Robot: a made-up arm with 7 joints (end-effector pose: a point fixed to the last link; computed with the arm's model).
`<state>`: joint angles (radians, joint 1 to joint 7).
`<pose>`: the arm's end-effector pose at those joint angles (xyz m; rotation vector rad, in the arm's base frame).
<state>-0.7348 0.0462 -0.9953 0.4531 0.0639 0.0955 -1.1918</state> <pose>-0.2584 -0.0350 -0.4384 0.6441 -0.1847 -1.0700</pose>
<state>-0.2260 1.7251 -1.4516 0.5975 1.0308 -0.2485 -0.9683</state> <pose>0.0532 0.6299 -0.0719 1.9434 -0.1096 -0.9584</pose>
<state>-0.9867 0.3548 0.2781 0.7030 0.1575 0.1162 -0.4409</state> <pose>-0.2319 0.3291 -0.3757 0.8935 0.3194 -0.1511</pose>
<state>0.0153 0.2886 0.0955 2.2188 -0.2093 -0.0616 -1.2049</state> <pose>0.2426 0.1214 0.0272 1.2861 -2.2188 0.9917</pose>
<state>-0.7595 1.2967 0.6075 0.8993 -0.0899 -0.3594 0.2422</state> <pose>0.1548 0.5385 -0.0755 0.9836 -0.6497 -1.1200</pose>
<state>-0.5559 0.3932 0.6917 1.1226 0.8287 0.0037 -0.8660</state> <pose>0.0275 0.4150 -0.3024 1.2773 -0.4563 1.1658</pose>
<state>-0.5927 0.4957 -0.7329 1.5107 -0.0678 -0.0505 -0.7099</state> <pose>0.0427 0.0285 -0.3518 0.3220 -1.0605 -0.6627</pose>
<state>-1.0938 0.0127 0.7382 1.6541 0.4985 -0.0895 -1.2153</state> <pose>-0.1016 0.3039 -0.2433 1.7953 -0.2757 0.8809</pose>
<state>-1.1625 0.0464 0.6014 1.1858 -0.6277 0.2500 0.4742</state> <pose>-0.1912 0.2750 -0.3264 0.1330 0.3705 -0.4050</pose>
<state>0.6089 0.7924 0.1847 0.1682 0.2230 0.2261 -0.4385</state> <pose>0.3210 0.5196 -0.1696 1.0900 -0.5272 0.6078</pose>
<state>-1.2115 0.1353 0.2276 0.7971 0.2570 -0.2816 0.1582</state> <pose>-0.3492 0.2258 -0.3198 0.2242 -0.0009 0.0585</pose>
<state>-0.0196 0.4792 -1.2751 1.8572 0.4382 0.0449 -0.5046</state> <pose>0.1482 -0.0806 -0.2057 -0.4948 -1.2332 -0.6273</pose>
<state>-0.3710 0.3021 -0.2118 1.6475 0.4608 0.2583 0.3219</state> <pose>0.2360 0.1264 -0.2654 -0.4988 -1.0497 -0.2743</pose>
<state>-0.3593 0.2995 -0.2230 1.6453 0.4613 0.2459 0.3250</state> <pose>0.2387 0.1229 -0.2642 -0.5102 -1.0676 -0.2814</pose>
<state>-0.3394 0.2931 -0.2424 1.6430 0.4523 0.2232 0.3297</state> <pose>0.2433 0.1159 -0.2612 -0.5245 -1.1011 -0.3008</pose>
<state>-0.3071 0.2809 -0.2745 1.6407 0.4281 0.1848 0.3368</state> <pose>0.2506 0.1036 -0.2552 -0.5431 -1.1589 -0.3400</pose>
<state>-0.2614 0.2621 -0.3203 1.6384 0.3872 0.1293 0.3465</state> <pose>0.2603 0.0857 -0.2453 -0.5669 -1.2439 -0.4021</pose>
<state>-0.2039 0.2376 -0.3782 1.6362 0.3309 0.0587 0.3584</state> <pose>0.2714 0.0630 -0.2313 -0.5954 -1.3543 -0.4872</pose>
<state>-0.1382 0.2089 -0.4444 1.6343 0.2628 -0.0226 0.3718</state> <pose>0.2822 0.0372 -0.2136 -0.6273 -1.4844 -0.5921</pose>
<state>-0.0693 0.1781 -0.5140 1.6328 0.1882 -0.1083 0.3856</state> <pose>0.2914 0.0106 -0.1933 -0.6607 -1.6242 -0.7104</pose>
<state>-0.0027 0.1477 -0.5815 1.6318 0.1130 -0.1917 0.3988</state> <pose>0.2978 -0.0145 -0.1724 -0.6926 -1.7624 -0.8336</pose>
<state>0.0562 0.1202 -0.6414 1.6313 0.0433 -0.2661 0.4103</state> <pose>0.3015 -0.0362 -0.1530 -0.7200 -1.8868 -0.9508</pose>
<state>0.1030 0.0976 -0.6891 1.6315 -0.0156 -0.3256 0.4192</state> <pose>0.3030 -0.0530 -0.1370 -0.7402 -1.9873 -1.0509</pose>
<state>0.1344 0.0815 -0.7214 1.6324 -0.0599 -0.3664 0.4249</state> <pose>0.3031 -0.0644 -0.1256 -0.7513 -2.0570 -1.1244</pose>
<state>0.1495 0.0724 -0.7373 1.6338 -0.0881 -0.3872 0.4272</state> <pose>0.3026 -0.0702 -0.1194 -0.7527 -2.0940 -1.1661</pose>
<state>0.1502 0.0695 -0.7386 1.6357 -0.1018 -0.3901 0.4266</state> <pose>0.3019 -0.0713 -0.1178 -0.7456 -2.1019 -1.1781</pose>
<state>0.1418 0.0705 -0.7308 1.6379 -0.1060 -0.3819 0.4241</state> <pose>0.3013 -0.0695 -0.1192 -0.7337 -2.0917 -1.1709</pose>
